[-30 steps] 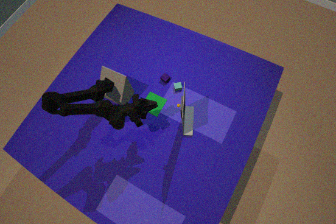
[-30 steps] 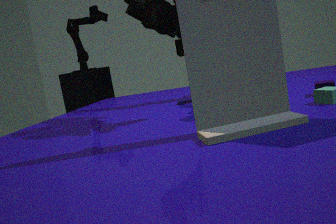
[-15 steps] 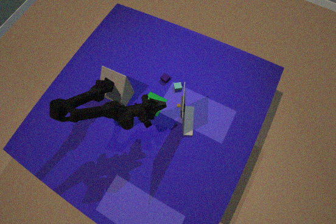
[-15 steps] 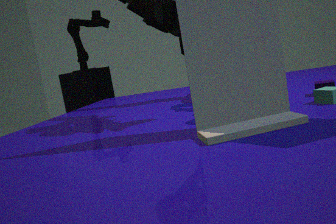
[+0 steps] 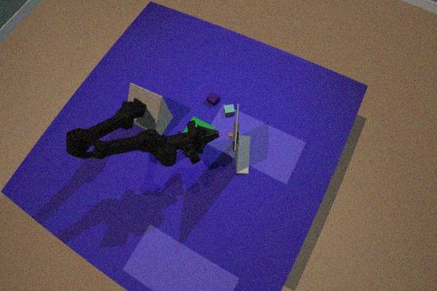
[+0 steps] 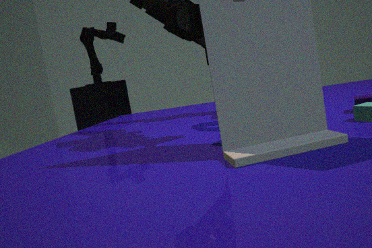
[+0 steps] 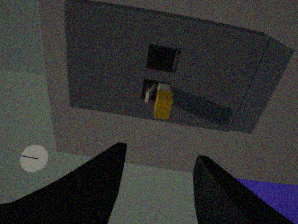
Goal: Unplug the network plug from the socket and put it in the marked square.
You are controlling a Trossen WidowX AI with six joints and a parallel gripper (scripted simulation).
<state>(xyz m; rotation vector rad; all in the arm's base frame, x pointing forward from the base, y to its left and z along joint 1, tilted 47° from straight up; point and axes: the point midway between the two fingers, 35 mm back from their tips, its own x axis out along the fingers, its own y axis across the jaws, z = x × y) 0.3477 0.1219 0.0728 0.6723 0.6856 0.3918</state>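
My gripper tip is now 5 cm short of the network plug and 2 cm to the right of it. From my gripper tip the other things lie so: green marked square 15 cm behind, 2 cm to the left, 23 cm below; then teal cube 9 cm behind, 19 cm to the left, 22 cm below; then upright grey panel 7 cm ahead, 3 cm to the left, 9 cm below.
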